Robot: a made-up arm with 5 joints. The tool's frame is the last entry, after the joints. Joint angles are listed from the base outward. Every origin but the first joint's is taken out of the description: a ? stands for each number. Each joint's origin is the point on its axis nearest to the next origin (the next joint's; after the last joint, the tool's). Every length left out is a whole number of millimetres.
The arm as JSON. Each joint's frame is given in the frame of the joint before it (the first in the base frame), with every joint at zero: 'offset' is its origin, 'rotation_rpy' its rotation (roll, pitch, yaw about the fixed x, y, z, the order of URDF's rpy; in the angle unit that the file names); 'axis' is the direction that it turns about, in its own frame. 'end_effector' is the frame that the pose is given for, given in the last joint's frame.
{
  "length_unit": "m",
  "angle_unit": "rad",
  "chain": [
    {
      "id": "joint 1",
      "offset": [
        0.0,
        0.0,
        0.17
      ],
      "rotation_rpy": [
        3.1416,
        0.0,
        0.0
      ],
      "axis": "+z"
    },
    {
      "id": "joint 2",
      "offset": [
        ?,
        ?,
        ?
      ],
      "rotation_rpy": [
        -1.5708,
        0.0,
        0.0
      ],
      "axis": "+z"
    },
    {
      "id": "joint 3",
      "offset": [
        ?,
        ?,
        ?
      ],
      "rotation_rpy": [
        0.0,
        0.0,
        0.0
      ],
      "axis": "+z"
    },
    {
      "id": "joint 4",
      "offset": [
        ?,
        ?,
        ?
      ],
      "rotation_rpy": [
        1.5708,
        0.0,
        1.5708
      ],
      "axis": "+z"
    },
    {
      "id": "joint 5",
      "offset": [
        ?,
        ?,
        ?
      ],
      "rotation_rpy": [
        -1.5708,
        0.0,
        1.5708
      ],
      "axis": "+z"
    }
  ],
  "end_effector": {
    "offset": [
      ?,
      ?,
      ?
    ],
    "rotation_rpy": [
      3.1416,
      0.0,
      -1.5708
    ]
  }
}
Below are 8 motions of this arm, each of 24 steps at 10 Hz.
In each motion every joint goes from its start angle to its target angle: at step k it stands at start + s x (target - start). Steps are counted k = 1, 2, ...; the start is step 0. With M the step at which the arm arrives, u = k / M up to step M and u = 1 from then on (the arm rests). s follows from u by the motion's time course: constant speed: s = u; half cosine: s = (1 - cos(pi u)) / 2; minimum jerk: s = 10 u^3 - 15 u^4 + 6 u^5.
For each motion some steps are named. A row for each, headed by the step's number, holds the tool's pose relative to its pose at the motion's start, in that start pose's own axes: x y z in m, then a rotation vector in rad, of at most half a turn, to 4 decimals.
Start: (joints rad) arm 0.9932 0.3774 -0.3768 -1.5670 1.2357
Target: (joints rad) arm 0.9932 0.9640 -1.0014 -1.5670 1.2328
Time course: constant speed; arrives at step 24
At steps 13, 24:
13: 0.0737 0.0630 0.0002 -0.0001 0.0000 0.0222
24: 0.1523 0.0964 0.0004 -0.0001 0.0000 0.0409

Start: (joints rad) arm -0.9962 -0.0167 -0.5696 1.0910 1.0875
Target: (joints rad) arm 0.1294 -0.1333 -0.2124 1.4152 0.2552
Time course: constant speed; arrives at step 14
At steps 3, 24:
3: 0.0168 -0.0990 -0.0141 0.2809 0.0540 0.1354
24: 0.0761 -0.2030 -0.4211 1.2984 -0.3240 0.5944

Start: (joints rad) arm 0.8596 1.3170 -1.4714 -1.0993 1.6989
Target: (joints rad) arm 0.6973 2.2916 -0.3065 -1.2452 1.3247
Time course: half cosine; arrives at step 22
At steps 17, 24:
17: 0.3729 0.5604 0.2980 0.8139 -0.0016 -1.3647
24: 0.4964 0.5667 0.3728 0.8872 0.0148 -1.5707

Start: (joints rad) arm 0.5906 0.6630 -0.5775 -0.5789 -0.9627
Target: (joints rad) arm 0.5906 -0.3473 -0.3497 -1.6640 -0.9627
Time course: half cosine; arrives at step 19
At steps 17, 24:
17: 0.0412 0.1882 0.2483 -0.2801 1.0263 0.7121
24: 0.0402 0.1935 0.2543 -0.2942 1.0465 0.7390

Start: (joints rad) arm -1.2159 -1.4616 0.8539 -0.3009 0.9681
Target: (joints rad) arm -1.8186 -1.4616 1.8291 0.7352 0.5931
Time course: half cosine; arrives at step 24
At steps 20, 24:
20: 0.4976 -0.4254 -0.3766 1.1433 0.0062 1.0587
24: 0.5601 -0.4252 -0.4097 1.2138 0.0157 1.1679

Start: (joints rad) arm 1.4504 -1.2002 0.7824 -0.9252 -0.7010
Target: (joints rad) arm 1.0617 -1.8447 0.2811 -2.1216 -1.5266
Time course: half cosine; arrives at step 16
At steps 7, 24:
7: 0.0173 -0.2028 0.1458 -0.3222 0.4844 0.8019
24: 0.1548 -0.1957 0.1991 -0.8808 1.3130 1.9083

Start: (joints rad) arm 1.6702 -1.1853 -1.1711 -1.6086 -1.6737
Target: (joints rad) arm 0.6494 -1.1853 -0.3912 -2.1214 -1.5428
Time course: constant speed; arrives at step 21
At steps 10, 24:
10: 0.1726 -0.0315 -0.0043 0.3799 0.6189 -0.3784
24: 0.3397 -0.0986 -0.1822 0.6826 1.4323 -0.6955

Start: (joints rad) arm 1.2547 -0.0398 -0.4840 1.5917 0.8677
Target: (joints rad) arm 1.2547 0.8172 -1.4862 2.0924 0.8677
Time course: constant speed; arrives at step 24
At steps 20, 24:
20: 0.0567 0.2107 0.1284 0.2906 0.3000 -0.1187
24: 0.0513 0.2425 0.1479 0.3532 0.3559 -0.1414

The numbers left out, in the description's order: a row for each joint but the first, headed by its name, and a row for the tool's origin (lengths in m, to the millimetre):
joint 2: 0.082 0.014 0.0
joint 3: -0.037 -0.325 0.0
joint 4: -0.162 -0.057 0.0
joint 5: 0.186 -0.113 0.0
tool: 0.023 0.352 0.0

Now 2 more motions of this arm.
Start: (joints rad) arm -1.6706 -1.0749 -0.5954 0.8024 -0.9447
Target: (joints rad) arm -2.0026 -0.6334 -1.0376 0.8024 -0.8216
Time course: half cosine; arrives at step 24
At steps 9, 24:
9: 0.0384 -0.0017 0.0516 -0.0670 0.0772 -0.0452
24: 0.1476 0.0267 0.1521 -0.2279 0.2407 -0.1455

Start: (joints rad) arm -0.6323 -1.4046 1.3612 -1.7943 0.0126
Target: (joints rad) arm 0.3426 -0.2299 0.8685 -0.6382 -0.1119
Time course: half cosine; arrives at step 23
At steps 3, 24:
3: 0.0140 0.0118 0.0406 0.0486 0.0456 -0.0145
24: 0.6269 0.2772 0.3925 0.7626 0.6442 -0.8236

